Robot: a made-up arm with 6 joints.
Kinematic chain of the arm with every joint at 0, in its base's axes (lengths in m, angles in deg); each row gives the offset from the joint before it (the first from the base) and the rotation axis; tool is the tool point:
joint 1: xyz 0 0 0.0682 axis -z
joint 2: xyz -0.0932 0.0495 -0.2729 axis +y
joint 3: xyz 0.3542 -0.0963 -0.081 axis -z
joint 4: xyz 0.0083 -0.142 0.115 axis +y
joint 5: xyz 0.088 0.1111 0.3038 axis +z
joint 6: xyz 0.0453 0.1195 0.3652 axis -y
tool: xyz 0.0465 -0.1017 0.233
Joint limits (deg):
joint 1: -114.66..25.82
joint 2: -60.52..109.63
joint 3: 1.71..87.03
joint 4: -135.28..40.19
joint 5: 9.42..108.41
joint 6: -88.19..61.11
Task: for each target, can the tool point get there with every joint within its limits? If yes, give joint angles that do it. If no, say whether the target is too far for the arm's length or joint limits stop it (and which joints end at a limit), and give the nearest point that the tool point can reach.
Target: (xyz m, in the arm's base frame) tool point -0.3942 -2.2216 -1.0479
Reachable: no: too far | nearest point -0.2242 -0.9223 -0.5166 | short by 1.414 m
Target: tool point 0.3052 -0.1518 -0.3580
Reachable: no: joint limits stop it (at a limit: joint 1, joint 2, joint 3, joint 6) | nearest point 0.4533 -0.1903 -0.3013 | short by 0.163 m
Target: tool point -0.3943 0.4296 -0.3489
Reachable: yes | joints -3.24 -42.18 27.10 -106.91 38.39 -53.44
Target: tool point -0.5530 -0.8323 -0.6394
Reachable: no: joint limits stop it (at a limit: joint 3, joint 4) | nearest point -0.5070 -0.7630 -0.5979 | short by 0.093 m
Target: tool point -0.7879 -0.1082 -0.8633
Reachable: no: joint limits stop it (at a limit: joint 3, joint 4) | nearest point -0.7472 -0.1026 -0.8209 | short by 0.059 m
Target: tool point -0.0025 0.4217 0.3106
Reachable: yes | joints -43.85 38.85 34.13 -65.88 19.75 -65.64
